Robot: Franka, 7 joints.
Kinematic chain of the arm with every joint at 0, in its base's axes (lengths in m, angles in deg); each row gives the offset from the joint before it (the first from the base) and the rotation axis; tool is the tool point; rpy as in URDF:
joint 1: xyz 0 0 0.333 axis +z
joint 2: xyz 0 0 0 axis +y
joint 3: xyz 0 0 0.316 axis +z
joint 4: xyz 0.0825 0 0 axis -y
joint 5: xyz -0.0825 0 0.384 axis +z
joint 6: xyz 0 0 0 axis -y
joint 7: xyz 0.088 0 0 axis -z
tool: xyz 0 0 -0.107 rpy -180 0 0
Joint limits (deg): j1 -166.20..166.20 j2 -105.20..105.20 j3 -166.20..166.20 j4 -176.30..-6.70 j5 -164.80..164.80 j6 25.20..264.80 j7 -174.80..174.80
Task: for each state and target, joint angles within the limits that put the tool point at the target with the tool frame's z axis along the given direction. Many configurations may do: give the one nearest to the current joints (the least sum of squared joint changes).
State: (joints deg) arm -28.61 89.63 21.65 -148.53 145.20 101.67 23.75
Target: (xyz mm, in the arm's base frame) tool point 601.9 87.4 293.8 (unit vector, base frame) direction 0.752 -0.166 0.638
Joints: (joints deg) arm -57.10 65.46 69.66 -123.22 148.58 84.48 23.75
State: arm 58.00 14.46 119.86 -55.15 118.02 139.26 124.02
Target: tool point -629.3 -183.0 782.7 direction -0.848 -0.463 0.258
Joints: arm 58.07 -24.82 125.34 -61.17 119.15 162.69 124.02
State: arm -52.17 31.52 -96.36 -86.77 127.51 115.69 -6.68
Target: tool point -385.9 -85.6 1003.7 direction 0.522 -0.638 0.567
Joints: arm -63.30 8.67 -125.62 -69.86 150.44 73.12 -6.68
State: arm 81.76 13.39 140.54 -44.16 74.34 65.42 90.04
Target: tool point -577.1 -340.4 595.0 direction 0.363 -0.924 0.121
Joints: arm 51.84 -23.49 139.93 -83.67 110.01 78.46 90.04
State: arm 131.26 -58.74 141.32 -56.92 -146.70 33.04 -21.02
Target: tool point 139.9 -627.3 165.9 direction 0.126 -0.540 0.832
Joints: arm 132.72 -59.77 150.73 -105.64 -147.09 60.24 -21.02
